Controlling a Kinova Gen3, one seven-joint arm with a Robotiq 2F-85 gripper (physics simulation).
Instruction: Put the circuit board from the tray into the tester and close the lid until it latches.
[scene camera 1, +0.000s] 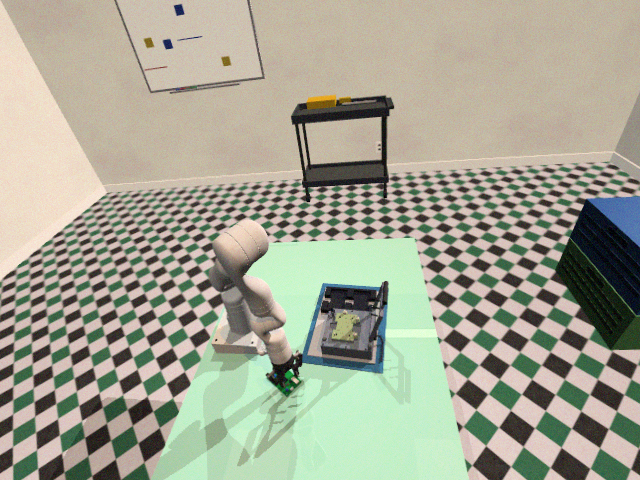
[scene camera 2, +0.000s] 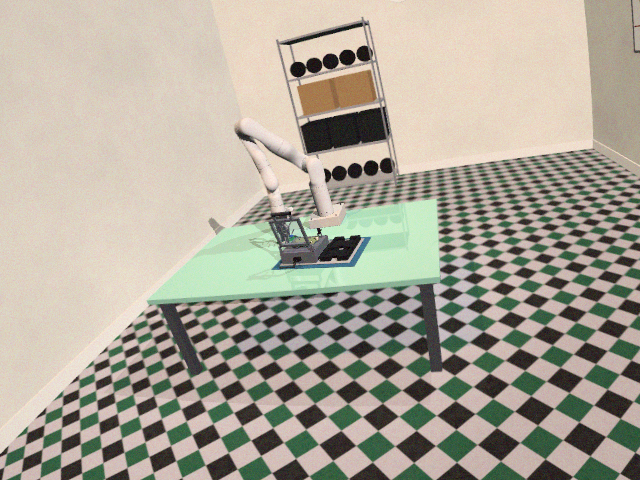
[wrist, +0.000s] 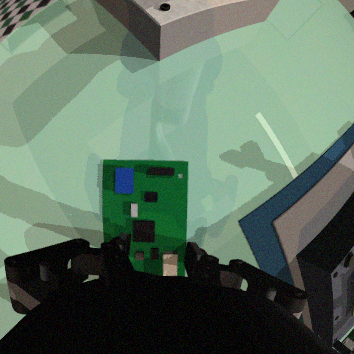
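Where they show: gripper, fingertip midpoint: (scene camera 1: 290, 380) (scene camera 2: 285, 241) (wrist: 157, 248); arm's base, origin of the base link: (scene camera 1: 244, 325) (scene camera 2: 326, 213).
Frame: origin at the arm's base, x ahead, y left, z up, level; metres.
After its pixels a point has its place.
The green circuit board (scene camera 1: 290, 385) @(z -0.056, x 0.186, y -0.236 m) (wrist: 161, 212) @(z -0.056, x 0.164, y -0.192 m) lies flat, close over or on the table, left of the tester; a tray under it cannot be made out. My gripper (scene camera 1: 285, 374) @(z -0.057, x 0.184, y -0.217 m) (wrist: 157, 248) @(z -0.057, x 0.184, y -0.217 m) points down at the board's near end in the wrist view, its fingers shut on the board's two long edges. In scene view 2 it is partly hidden behind the raised lid. The tester (scene camera 1: 346, 349) @(z 0.000, x 0.393, y -0.152 m) (scene camera 2: 300, 253) @(z -0.002, x 0.505, y -0.066 m) (wrist: 316, 282) @(z -0.023, x 0.330, y -0.134 m) is a grey box with a yellow-green bed (scene camera 1: 344, 327) @(z 0.011, x 0.394, y -0.065 m) on top. Its dark frame lid (scene camera 1: 383, 294) @(z 0.216, x 0.530, y -0.109 m) (scene camera 2: 305, 235) @(z 0.089, x 0.529, y -0.016 m) stands open, nearly upright.
The tester stands on a blue-edged mat (scene camera 1: 381, 364) @(z -0.056, x 0.510, y -0.189 m) (scene camera 2: 363, 250) @(z -0.057, x 0.462, y 0.213 m) (wrist: 260, 240) @(z -0.056, x 0.251, y -0.146 m). Black slotted blocks (scene camera 1: 338, 298) @(z -0.040, x 0.382, y 0.128 m) (scene camera 2: 339, 249) @(z -0.055, x 0.410, y 0.096 m) lie beside it on the mat. The robot's pale base (scene camera 1: 230, 345) @(z -0.006, x -0.042, y -0.085 m) (scene camera 2: 327, 219) @(z -0.015, x 0.070, y 0.012 m) (wrist: 185, 30) @(z -0.029, x 0.061, y -0.070 m) is close to the board on the green table (scene camera 1: 361, 423) @(z -0.058, x 0.414, y -0.380 m) (scene camera 2: 222, 273) @(z -0.058, x 0.464, y -0.493 m).
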